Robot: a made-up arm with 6 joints. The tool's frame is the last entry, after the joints. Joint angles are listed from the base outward.
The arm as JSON. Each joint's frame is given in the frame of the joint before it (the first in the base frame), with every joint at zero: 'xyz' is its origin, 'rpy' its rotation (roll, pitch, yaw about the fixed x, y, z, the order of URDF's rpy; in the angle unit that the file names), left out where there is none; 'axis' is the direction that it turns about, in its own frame. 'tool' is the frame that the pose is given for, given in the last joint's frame.
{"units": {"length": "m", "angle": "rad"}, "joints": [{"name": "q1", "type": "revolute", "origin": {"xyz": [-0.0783, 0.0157, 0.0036], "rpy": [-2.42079, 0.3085, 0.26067]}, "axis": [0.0, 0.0, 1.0]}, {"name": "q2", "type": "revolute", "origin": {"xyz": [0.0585, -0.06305, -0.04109], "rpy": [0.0, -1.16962, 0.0]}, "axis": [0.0, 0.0, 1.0]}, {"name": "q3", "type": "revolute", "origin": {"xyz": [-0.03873, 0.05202, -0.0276], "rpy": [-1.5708, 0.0, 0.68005]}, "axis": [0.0, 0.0, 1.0]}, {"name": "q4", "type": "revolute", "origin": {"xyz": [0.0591, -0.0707, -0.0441], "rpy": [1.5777, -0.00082, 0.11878]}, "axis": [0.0, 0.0, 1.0]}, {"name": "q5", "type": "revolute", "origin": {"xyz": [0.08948, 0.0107, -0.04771], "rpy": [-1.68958, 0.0, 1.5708]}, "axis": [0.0, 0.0, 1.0]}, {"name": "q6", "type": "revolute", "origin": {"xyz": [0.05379, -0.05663, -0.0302], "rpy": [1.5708, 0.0, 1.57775]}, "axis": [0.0, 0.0, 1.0]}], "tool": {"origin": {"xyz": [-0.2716, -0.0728, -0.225], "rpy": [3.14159, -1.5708, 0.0]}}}
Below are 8 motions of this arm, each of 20 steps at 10 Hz.
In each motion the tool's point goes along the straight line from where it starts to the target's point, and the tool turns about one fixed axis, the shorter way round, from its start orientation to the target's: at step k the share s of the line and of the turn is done. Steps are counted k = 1, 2, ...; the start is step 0. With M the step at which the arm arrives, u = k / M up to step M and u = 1 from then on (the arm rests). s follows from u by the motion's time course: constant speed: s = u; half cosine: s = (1 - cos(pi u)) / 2; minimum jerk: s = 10 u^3 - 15 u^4 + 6 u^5.
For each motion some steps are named. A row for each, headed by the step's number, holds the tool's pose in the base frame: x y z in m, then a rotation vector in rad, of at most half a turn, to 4 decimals.
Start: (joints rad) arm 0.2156 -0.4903 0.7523 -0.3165 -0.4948 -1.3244
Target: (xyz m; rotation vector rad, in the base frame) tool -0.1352 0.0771 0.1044 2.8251 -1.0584 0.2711
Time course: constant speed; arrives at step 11
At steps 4, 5, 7, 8, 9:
4: -0.1193 0.1579 0.1279 -1.6243 1.8853 -0.1490
5: -0.1215 0.1463 0.1245 -1.8346 1.8289 -0.1700
7: -0.1261 0.1233 0.1178 -2.2508 1.6694 -0.2116
8: -0.1284 0.1117 0.1145 -2.4547 1.5646 -0.2321
9: -0.1306 0.1002 0.1111 -2.6544 1.4417 -0.2523

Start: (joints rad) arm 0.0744 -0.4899 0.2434 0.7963 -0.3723 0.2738
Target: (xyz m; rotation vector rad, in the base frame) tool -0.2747 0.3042 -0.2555 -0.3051 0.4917 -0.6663
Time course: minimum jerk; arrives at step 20
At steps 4, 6, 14, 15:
4: -0.1019 0.2607 -0.3640 -0.7523 1.0193 -2.0284
6: -0.1212 0.2656 -0.3519 -0.7036 0.9649 -1.8741
14: -0.2448 0.2967 -0.2743 -0.3841 0.5887 -0.8992
15: -0.2557 0.2994 -0.2674 -0.3553 0.5535 -0.8140

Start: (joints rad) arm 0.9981 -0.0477 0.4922 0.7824 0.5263 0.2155
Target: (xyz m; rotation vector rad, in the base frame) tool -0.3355 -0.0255 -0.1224 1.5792 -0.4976 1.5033
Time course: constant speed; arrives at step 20
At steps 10, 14, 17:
10: -0.3783 -0.0261 -0.1375 1.9938 -0.6742 1.7150
14: -0.3612 -0.0259 -0.1315 1.8266 -0.6020 1.6335
17: -0.3483 -0.0257 -0.1269 1.7024 -0.5493 1.5695

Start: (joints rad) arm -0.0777 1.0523 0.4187 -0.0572 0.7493 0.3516
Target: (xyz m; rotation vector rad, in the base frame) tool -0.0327 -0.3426 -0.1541 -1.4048 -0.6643 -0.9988
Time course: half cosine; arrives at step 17
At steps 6, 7, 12, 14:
6: -0.1004 -0.3691 -0.1198 -1.7045 -0.4919 -0.9837
7: -0.0923 -0.3659 -0.1239 -1.6693 -0.5135 -0.9865
12: -0.0513 -0.3499 -0.1447 -1.4881 -0.6190 -0.9965
14: -0.0397 -0.3453 -0.1505 -1.4363 -0.6474 -0.9981

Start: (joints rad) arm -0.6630 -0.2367 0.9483 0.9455 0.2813 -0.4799
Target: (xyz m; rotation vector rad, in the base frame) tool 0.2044 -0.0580 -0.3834 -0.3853 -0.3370 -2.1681
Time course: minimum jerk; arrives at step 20
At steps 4, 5, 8, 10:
4: -0.0284 0.2257 -0.2789 -0.7083 0.7127 -1.7217
5: -0.0172 0.2120 -0.2840 -0.6958 0.6652 -1.7510
8: 0.0357 0.1476 -0.3077 -0.6331 0.4373 -1.8784
10: 0.0808 0.0926 -0.3280 -0.5738 0.2368 -1.9738

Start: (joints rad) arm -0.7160 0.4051 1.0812 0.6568 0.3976 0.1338
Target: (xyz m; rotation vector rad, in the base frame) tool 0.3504 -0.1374 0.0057 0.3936 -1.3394 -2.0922
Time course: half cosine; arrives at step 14
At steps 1, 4, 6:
1: 0.2675 -0.0136 -0.2473 -0.3005 -0.5547 -1.7842
4: 0.2823 -0.0356 -0.2023 -0.1893 -0.6919 -1.8581
6: 0.2991 -0.0608 -0.1509 -0.0559 -0.8501 -1.9332

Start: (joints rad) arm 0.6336 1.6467 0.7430 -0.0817 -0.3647 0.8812
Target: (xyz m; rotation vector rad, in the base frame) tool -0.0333 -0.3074 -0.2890 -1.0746 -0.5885 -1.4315
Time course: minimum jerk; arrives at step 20
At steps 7, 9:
7: -0.0289 -0.4189 -0.1393 -1.4877 -0.8665 -1.4017
9: -0.0299 -0.3938 -0.1729 -1.3948 -0.8035 -1.4135

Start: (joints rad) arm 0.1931 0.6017 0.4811 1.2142 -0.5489 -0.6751
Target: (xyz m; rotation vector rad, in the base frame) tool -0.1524 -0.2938 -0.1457 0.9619 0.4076 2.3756
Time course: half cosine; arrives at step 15
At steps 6, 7, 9, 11, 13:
6: -0.0612 -0.1789 -0.2582 0.8423 -0.1794 2.6168
7: -0.0754 -0.1968 -0.2406 0.8647 -0.0842 2.5863
9: -0.1042 -0.2331 -0.2051 0.9057 0.1045 2.5163
11: -0.1293 -0.2648 -0.1741 0.9369 0.2644 2.4465
13: -0.1464 -0.2862 -0.1531 0.9557 0.3706 2.3947

